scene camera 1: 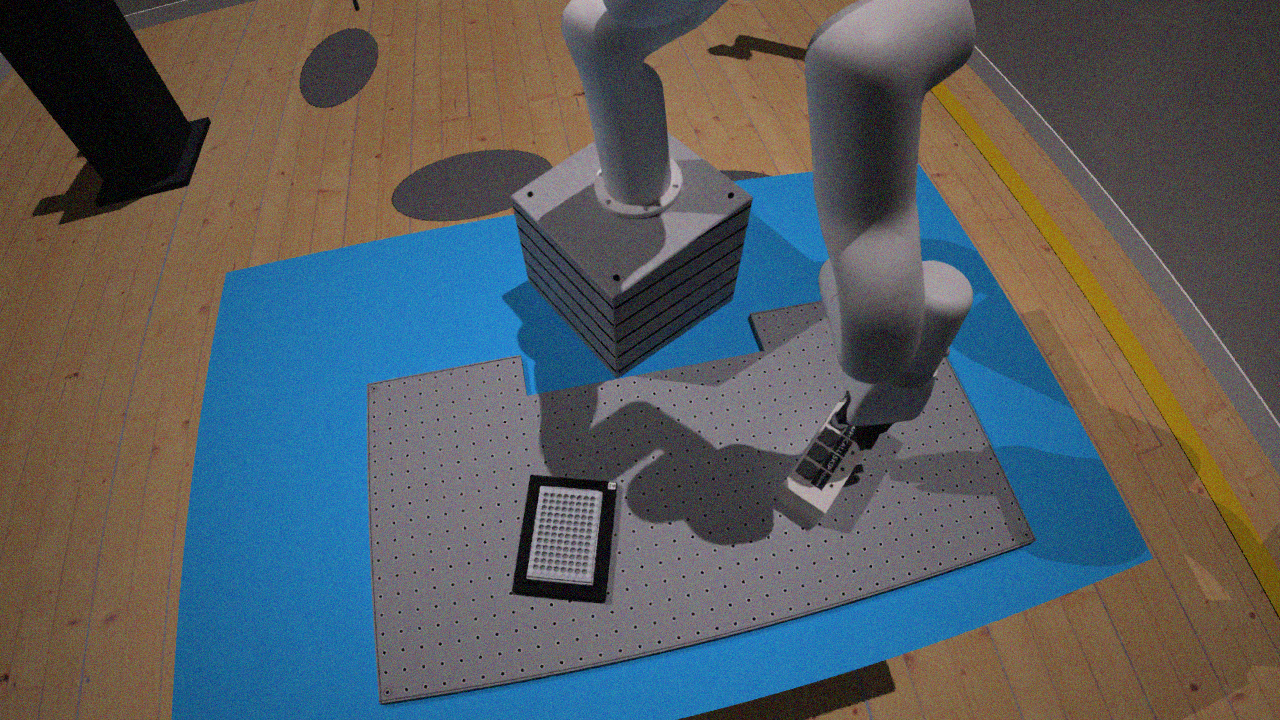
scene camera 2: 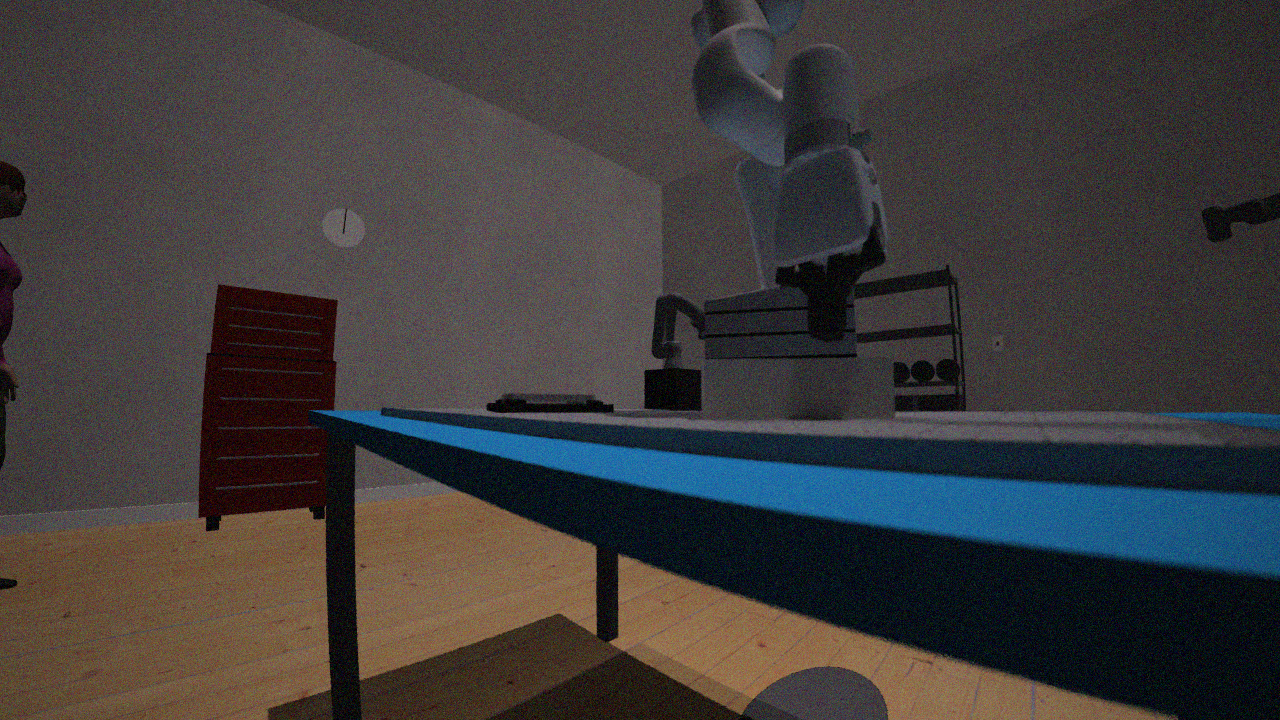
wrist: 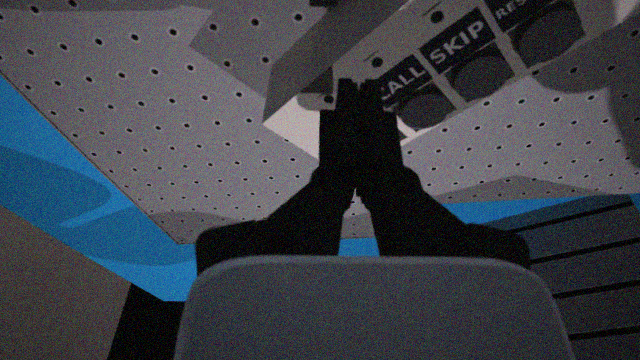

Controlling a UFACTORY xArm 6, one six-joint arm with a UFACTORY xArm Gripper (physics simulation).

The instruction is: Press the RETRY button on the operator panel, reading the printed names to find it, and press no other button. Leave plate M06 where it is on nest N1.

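Seen in the pictures: gripper, fingertip midpoint: (scene camera 1: 862,441) (scene camera 2: 826,338) (wrist: 354,103); arm's base, origin of the base link: (scene camera 1: 638,185) (scene camera 2: 788,300).
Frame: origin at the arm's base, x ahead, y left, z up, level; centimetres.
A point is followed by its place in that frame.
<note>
The operator panel (scene camera 1: 807,499) {x 44.7, y 13.1, z -15.7 cm} (scene camera 2: 796,389) {x 42.1, y 20.9, z -18.4 cm} (wrist: 407,41) {x 40.8, y 20.2, z -15.7 cm} is a pale box with a row of dark round buttons. In the wrist view the labels read CALL (first letter partly hidden), SKIP (wrist: 457,42) {x 40.6, y 18.1, z -15.7 cm} and a cut-off RES... (wrist: 510,9) {x 41.9, y 16.3, z -15.7 cm}; the name RETRY cannot be read in any view. My gripper (scene camera 1: 870,438) {x 39.2, y 22.6, z -13.8 cm} (scene camera 2: 827,334) {x 39.2, y 22.6, z -13.8 cm} (wrist: 354,103) {x 39.2, y 22.6, z -13.8 cm} is shut and empty. Its tips are beside the CALL label in the wrist view and a little above the panel in scene camera 2. White plate M06 (scene camera 1: 565,535) {x 41.8, y -18.6, z -18.7 cm} (scene camera 2: 547,396) {x 43.8, y -15.0, z -18.7 cm} lies flat on black nest N1 (scene camera 1: 559,591) {x 48.7, y -20.6, z -19.8 cm} (scene camera 2: 550,407) {x 44.5, y -13.2, z -20.2 cm}.
The grey perforated board (scene camera 1: 447,582) {x 44.7, y -35.3, z -21.0 cm} bears the panel and the nest, on a blue table top (scene camera 1: 268,402) {x 10.7, y -63.9, z -22.2 cm}. My arm's ribbed base block (scene camera 1: 572,291) {x 8.9, y -11.7, z -10.5 cm} stands behind the board. A red tool chest (scene camera 2: 268,438) and part of a person (scene camera 2: 7,277) show beyond the table.
</note>
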